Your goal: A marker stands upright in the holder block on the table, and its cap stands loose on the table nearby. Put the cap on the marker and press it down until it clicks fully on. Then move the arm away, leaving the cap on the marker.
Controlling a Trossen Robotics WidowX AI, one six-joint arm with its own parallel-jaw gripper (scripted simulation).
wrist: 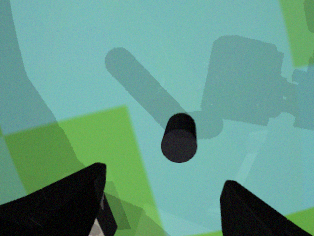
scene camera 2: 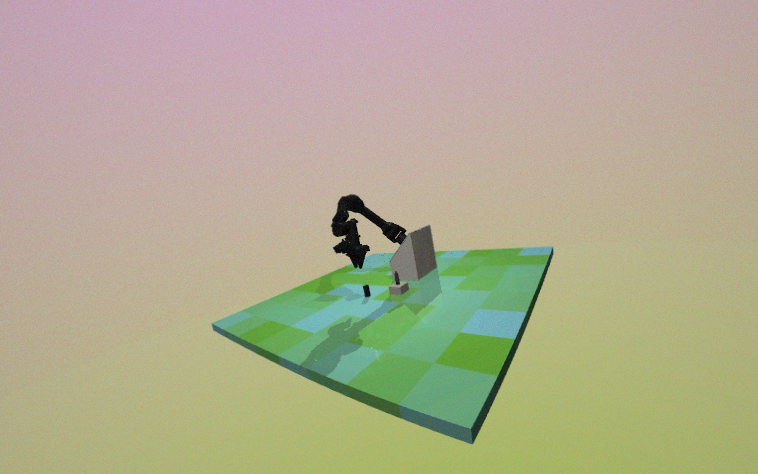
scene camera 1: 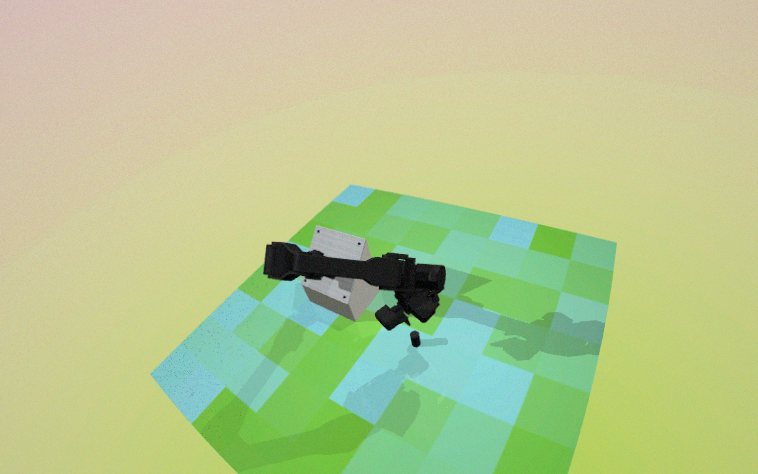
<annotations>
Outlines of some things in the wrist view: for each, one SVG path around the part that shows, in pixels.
My gripper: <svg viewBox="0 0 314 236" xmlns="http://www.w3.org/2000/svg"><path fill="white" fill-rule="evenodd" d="M226 179L220 202L222 235L314 236L302 230L302 227L299 228L297 224L290 222L290 219L281 215L281 212L274 210L274 207L270 207L270 204L263 202L255 194L251 194L251 191L246 190L238 182ZM105 163L94 163L94 165L86 166L84 169L77 171L77 173L75 171L75 173L68 175L67 178L64 177L60 181L53 182L52 185L45 186L44 189L33 191L32 194L15 199L13 202L1 204L0 236L89 236L90 230L94 226L93 222L97 218L101 196L105 190Z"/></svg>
A black cap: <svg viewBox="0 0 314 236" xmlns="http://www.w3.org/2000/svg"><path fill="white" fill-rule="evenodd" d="M178 113L174 114L169 119L168 125L166 125L164 138L162 138L161 150L162 154L169 161L186 162L197 151L196 125L194 125L193 118L189 114Z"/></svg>
</annotations>
